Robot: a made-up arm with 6 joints. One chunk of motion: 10 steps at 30 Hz.
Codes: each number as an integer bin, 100 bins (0 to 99) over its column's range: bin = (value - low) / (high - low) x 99, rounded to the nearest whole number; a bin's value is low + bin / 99 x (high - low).
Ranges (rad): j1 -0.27..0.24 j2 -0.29..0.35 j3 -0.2..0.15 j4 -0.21..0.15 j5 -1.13..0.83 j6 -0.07..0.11
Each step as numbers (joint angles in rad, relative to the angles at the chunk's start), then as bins.
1 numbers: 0.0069 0.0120 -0.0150 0.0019 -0.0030 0.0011
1 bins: 54 47 52 58 57 39
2 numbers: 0.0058 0.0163 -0.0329 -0.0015 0.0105 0.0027
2 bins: 54 47 47 57 58 40
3 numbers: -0.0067 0.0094 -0.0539 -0.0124 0.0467 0.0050
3 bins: 51 46 41 54 59 41
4 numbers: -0.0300 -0.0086 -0.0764 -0.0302 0.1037 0.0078
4 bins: 47 44 35 49 62 43
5 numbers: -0.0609 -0.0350 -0.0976 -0.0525 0.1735 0.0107
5 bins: 41 39 29 43 66 44
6 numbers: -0.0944 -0.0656 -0.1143 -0.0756 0.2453 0.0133
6 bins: 34 35 24 37 69 46
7 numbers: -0.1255 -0.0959 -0.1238 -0.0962 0.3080 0.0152
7 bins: 28 30 22 31 73 47
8 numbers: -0.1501 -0.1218 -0.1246 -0.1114 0.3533 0.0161
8 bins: 23 26 21 27 75 47
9 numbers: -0.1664 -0.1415 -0.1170 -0.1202 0.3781 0.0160
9 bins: 20 23 23 25 76 47
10 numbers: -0.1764 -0.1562 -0.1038 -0.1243 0.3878 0.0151
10 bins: 18 21 27 24 77 47
